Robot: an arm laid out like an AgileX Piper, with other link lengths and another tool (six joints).
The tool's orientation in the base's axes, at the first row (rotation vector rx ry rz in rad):
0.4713 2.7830 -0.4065
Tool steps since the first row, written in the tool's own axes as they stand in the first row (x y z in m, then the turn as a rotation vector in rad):
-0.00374 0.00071 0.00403 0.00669 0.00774 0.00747
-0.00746 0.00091 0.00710 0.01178 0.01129 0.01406
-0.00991 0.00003 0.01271 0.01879 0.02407 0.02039
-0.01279 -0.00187 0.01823 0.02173 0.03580 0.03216
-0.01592 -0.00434 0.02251 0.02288 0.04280 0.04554
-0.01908 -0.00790 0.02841 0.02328 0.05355 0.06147
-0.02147 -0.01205 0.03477 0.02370 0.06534 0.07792
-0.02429 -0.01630 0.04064 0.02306 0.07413 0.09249
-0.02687 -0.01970 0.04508 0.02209 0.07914 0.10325
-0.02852 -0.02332 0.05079 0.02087 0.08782 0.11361
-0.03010 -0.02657 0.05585 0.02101 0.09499 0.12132
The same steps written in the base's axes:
0.00458 -0.00167 -0.00265 -0.00155 0.00647 -0.01078
0.00873 -0.00350 -0.00430 -0.00336 0.00898 -0.01929
0.01194 -0.00676 -0.00846 -0.00367 0.02048 -0.03026
0.01515 -0.01104 -0.01217 0.00059 0.02816 -0.04466
0.01810 -0.01551 -0.01452 0.00516 0.03055 -0.05890
0.02106 -0.02149 -0.01811 0.01234 0.03531 -0.07609
0.02322 -0.02795 -0.02224 0.01999 0.04086 -0.09399
0.02563 -0.03445 -0.02576 0.02710 0.04399 -0.10914
0.02778 -0.03966 -0.02824 0.03227 0.04483 -0.11984
0.02931 -0.04523 -0.03213 0.03888 0.04905 -0.13091
0.03076 -0.05022 -0.03553 0.04310 0.05313 -0.13965

